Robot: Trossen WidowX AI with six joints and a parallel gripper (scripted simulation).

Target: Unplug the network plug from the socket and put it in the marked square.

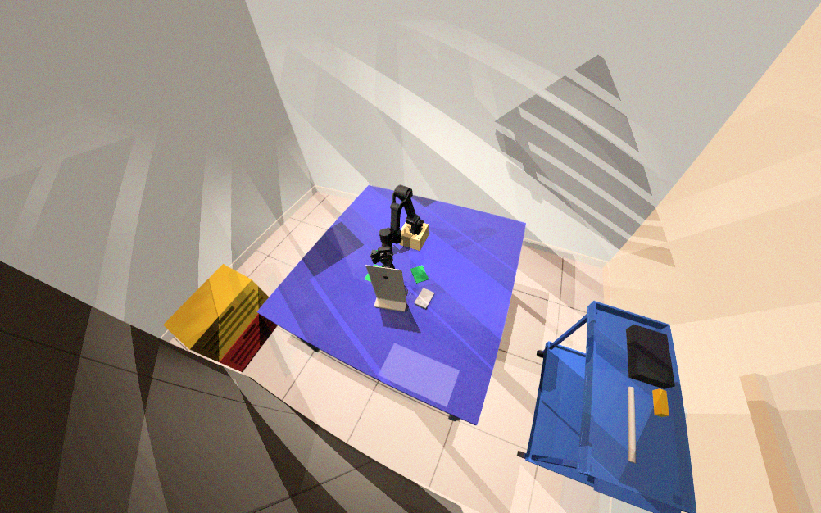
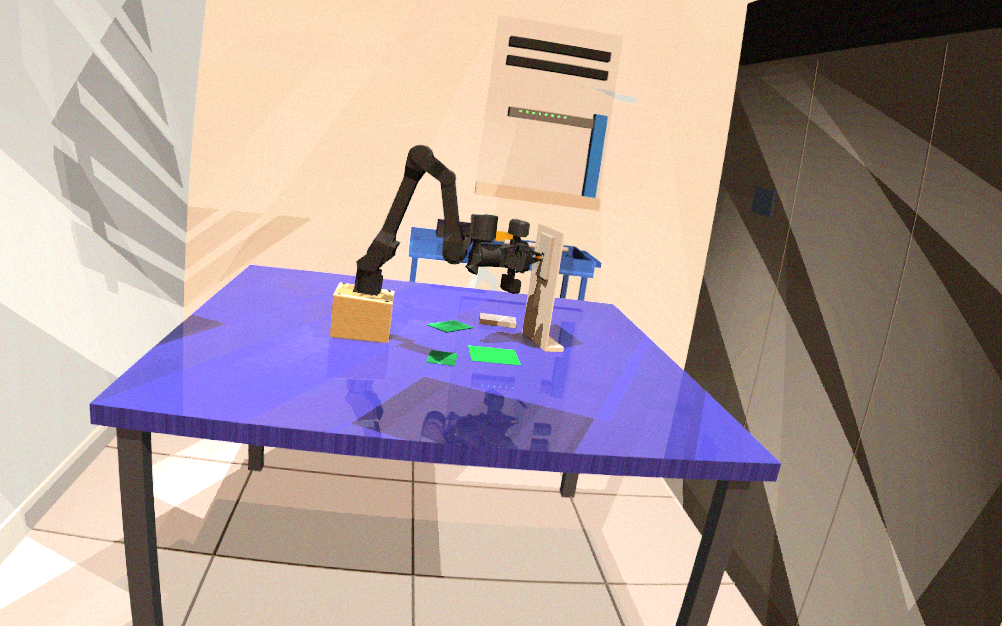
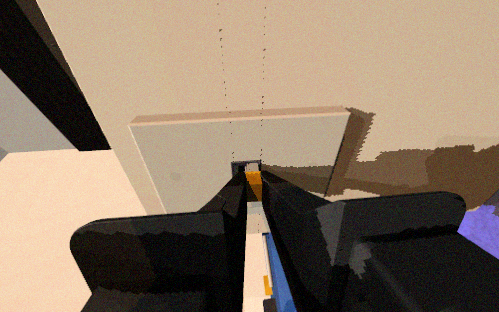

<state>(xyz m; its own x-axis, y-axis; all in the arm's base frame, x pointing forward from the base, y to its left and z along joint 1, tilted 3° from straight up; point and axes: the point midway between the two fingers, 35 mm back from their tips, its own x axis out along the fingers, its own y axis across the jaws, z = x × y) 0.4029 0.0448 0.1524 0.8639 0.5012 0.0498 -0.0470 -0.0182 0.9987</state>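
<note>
The tan panel is 90 mm below my gripper tip, 20 mm ahead of it and 10 mm to the left of it. Also, from my gripper tip: orange network plug (right at my gripper tip).
</note>
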